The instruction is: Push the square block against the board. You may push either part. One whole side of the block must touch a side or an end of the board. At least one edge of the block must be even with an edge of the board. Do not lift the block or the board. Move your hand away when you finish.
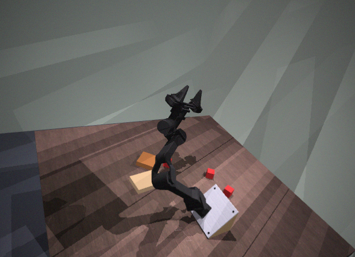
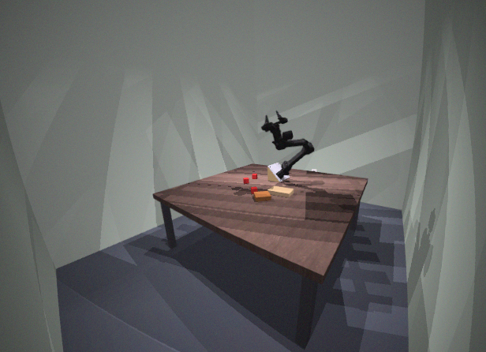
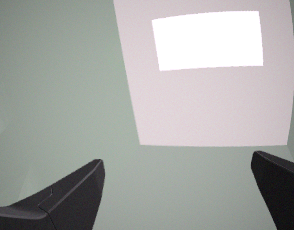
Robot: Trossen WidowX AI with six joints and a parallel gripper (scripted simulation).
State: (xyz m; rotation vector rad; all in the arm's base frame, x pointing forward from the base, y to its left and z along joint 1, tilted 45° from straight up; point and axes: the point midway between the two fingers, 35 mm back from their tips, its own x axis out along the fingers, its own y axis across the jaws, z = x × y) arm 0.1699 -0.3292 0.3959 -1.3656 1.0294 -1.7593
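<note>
My gripper tip is 55 cm above the pale board, 10 cm to the right of it and 6 cm short of it. From my gripper tip the other things lie so: square block: 55 cm below, 20 cm ahead, 2 cm to the left.
</note>
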